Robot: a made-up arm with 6 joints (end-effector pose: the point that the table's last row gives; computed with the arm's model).
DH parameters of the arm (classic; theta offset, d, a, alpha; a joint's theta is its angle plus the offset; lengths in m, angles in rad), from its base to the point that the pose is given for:
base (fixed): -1.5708 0.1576 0 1.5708
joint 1: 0 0.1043 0.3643 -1.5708
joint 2: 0 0.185 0.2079 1.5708
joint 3: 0 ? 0.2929 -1.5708
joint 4: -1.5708 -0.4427 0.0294 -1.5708
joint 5: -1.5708 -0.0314 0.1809 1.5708
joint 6: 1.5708 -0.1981 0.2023 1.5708
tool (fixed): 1.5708 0.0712 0 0
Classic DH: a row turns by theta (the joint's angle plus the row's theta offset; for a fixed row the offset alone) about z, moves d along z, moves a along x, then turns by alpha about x.
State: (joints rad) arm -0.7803 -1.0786 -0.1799 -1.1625 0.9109 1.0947
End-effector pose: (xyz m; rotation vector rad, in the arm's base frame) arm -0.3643 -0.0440 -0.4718 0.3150 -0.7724 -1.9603
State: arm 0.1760 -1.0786 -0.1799 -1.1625 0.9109 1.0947
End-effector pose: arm -0.3643 -0.5396 -0.1693 -0.2624 -1.5842 -1.3819
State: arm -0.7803 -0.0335 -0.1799 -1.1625 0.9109 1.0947
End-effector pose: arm -0.1398 -0.1650 -0.5915 1.1790 -0.9274 -1.1165
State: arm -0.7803 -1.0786 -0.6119 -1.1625 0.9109 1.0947
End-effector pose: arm -0.1365 0.0254 -0.3683 0.6373 -0.8200 -2.2855
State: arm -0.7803 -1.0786 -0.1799 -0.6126 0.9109 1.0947
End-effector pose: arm -0.4776 -0.0471 -0.5034 0.7663 -0.9865 -1.5423
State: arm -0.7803 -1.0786 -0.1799 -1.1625 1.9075 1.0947
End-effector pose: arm -0.4649 -0.0765 -0.6321 -0.4402 -0.9802 -1.1810
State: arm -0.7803 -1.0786 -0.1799 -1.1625 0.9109 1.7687
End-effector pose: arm -0.2913 -0.0986 -0.5804 0.7093 -1.4213 -1.6457
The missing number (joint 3, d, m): -0.1587
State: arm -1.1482 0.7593 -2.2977 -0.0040 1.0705 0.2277
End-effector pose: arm -0.5503 -0.2039 0.1326 -2.7400 -0.6471 0.6615
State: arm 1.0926 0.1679 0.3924 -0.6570 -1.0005 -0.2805
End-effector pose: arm 0.1760 -0.2336 1.1861 -1.3329 0.5462 -0.9626
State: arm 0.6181 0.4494 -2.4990 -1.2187 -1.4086 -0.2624
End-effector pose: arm -0.1688 0.0097 0.1569 1.8738 2.3762 0.5831
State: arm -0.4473 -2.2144 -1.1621 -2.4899 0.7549 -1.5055
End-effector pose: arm -0.4214 -0.7378 -0.2210 -1.3505 -2.0768 0.4859
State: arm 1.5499 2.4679 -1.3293 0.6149 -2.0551 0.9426
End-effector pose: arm -0.3647 -0.2236 0.3042 0.8034 -1.8425 0.0704
